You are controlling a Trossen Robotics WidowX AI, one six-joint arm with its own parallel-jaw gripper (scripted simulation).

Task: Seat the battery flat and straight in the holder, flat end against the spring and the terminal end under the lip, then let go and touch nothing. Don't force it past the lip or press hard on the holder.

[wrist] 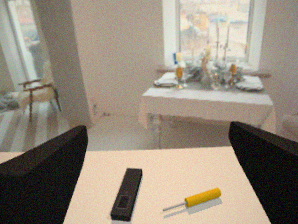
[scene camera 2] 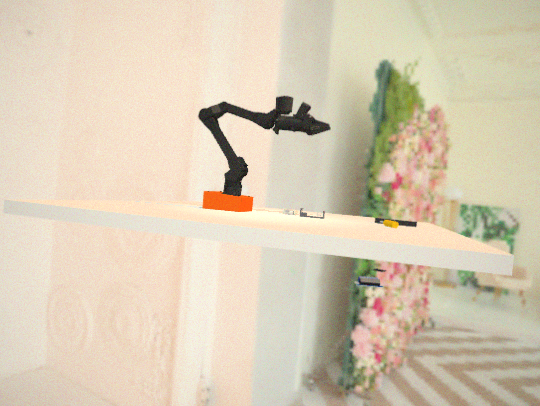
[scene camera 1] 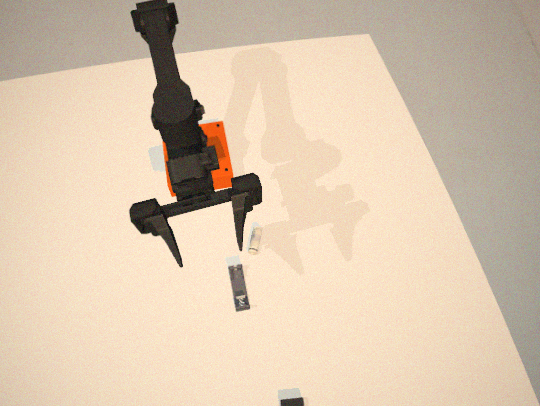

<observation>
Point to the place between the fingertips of my gripper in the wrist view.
159, 131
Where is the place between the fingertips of my gripper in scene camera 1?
211, 258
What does my gripper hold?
Nothing.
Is my gripper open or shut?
Open.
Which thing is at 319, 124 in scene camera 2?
My gripper.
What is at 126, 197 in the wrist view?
A black bar.
</observation>
